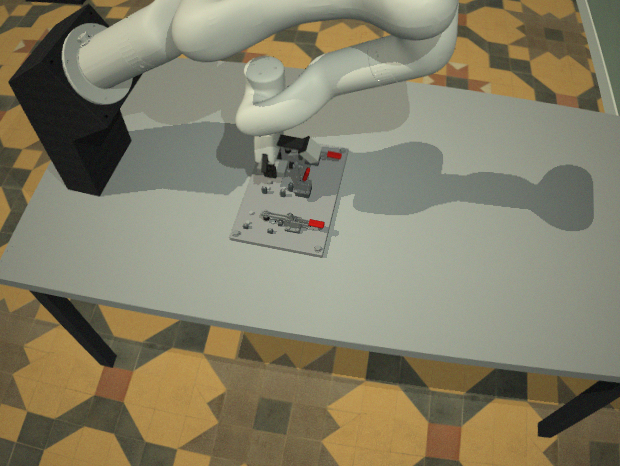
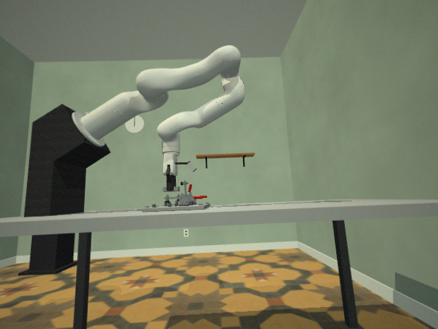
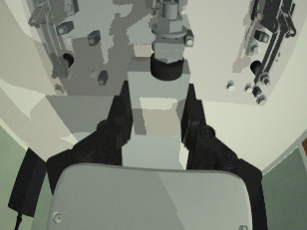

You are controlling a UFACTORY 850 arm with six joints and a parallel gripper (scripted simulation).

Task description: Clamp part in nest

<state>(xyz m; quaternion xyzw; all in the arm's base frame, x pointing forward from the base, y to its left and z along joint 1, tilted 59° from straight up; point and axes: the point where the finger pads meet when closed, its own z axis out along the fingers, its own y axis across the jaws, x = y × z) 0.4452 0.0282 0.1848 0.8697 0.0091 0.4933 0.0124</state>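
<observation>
My hand is 50 mm short of the grey fixture plate and 90 mm above it. From my hand the other things lie so: grey block part 10 mm below.
</observation>
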